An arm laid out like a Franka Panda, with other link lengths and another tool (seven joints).
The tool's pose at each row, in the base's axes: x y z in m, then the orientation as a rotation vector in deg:
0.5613, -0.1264, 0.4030, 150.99, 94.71, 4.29
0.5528, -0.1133, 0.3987, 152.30, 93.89, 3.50
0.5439, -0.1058, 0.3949, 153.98, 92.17, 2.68
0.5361, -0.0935, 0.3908, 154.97, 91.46, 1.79
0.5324, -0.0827, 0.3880, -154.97, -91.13, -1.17
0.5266, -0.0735, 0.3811, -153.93, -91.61, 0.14
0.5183, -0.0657, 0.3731, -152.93, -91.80, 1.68
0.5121, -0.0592, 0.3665, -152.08, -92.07, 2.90
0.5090, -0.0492, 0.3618, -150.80, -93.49, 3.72
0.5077, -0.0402, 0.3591, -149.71, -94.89, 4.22
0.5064, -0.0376, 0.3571, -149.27, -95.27, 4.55
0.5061, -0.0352, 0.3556, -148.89, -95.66, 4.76
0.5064, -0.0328, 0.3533, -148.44, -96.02, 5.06
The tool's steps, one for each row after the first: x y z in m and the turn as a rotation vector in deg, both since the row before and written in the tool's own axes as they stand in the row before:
0.0080, -0.0136, 0.0038, 0.82, -0.11, 0.90
0.0026, -0.0115, 0.0035, 0.71, -0.20, 1.50
0.0071, -0.0128, 0.0040, 0.70, -0.25, 0.72
0.0076, -0.0085, 0.0028, 0.42, -0.21, 0.18
0.0051, -0.0096, 0.0069, 0.99, -0.39, -0.60
0.0028, -0.0109, 0.0082, 1.15, -0.47, -0.43
0.0028, -0.0083, 0.0069, 0.90, -0.39, -0.43
0.0075, -0.0071, 0.0050, 0.56, -0.31, -1.21
0.0075, -0.0050, 0.0029, 0.31, -0.22, -1.14
0.0018, -0.0022, 0.0021, 0.25, -0.11, -0.36
0.0021, -0.0012, 0.0016, 0.16, -0.07, -0.34
0.0023, -0.0006, 0.0023, 0.25, -0.08, -0.35

